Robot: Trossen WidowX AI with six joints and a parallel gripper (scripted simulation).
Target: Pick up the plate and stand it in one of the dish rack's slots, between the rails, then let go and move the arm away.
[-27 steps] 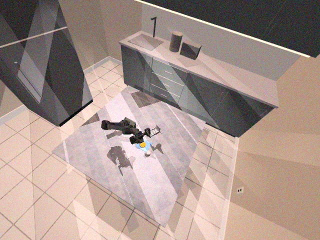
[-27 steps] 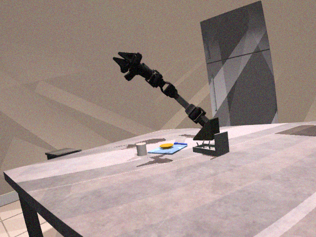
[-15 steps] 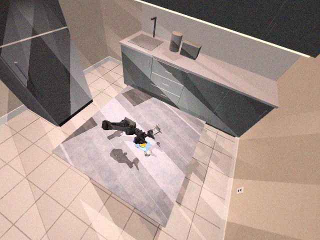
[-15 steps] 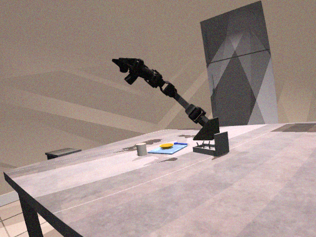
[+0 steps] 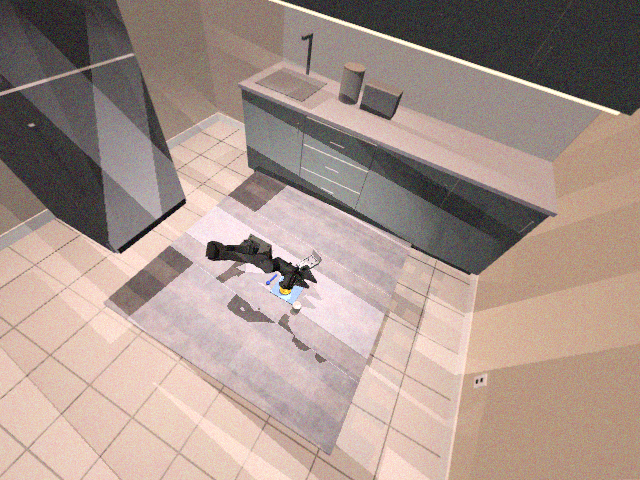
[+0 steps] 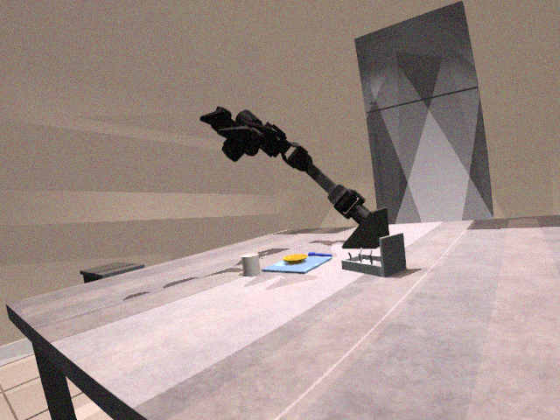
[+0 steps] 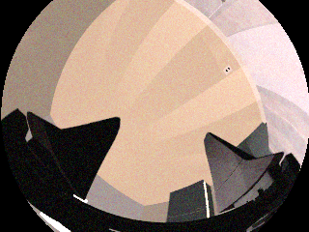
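My gripper tip is 170 mm past the yellow plate, 90 mm to the right of it and 360 mm above it. From my gripper tip the other things lie so: blue spoon: 280 mm behind, 100 mm to the left, 370 mm below; small cup: 60 mm behind, 20 mm to the left, 350 mm below; light blue mat: 170 mm behind, 100 mm to the left, 370 mm below.
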